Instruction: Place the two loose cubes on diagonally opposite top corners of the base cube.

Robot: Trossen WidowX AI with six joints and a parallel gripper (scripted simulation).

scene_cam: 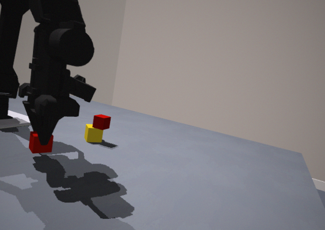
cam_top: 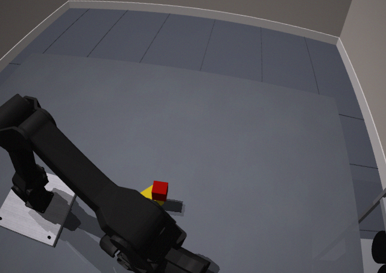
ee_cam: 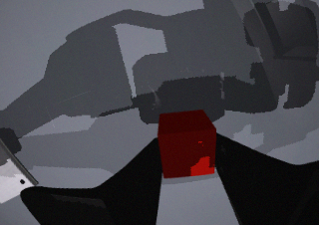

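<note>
Right now the yellow base cube is 200 mm to the left of my gripper tip, 60 mm behind it and 20 mm below it.
</note>
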